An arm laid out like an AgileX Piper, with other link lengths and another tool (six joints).
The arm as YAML. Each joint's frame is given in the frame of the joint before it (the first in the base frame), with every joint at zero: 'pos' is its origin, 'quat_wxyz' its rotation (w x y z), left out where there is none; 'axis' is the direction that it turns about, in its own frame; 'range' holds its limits. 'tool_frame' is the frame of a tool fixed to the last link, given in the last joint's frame.
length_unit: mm
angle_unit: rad
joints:
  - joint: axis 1
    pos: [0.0, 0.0, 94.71]
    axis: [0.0, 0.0, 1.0]
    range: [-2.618, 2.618]
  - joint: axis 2
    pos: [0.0, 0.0, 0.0]
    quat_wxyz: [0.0, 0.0, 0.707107, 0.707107]
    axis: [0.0, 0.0, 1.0]
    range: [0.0, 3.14]
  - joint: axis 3
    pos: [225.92, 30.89, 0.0]
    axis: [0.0, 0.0, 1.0]
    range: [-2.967, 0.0]
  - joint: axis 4
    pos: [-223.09, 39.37, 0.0]
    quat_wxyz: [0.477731, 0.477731, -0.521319, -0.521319]
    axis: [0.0, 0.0, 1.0]
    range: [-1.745, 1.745]
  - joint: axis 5
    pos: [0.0, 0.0, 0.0]
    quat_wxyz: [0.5, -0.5, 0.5, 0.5]
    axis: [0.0, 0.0, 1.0]
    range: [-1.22, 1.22]
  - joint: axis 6
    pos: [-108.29, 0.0, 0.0]
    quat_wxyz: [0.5, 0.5, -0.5, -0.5]
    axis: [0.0, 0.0, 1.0]
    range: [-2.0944, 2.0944]
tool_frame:
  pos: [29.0, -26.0, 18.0]
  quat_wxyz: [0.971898, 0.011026, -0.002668, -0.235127]
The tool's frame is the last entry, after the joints.
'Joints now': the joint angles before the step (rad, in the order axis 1, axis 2, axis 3, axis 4, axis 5, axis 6). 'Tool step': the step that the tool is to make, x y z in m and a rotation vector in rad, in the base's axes. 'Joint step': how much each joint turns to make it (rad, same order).
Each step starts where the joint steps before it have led.
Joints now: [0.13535 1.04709 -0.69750 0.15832 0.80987 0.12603]
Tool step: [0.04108 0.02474 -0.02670 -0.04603 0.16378 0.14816]
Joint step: [0.09322 0.34843 -0.16516 0.01219 -0.00619 -0.06638]
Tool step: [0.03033 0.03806 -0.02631 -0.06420 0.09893 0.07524]
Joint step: [0.13724 0.27960 -0.18385 -0.06771 0.00801 0.09900]
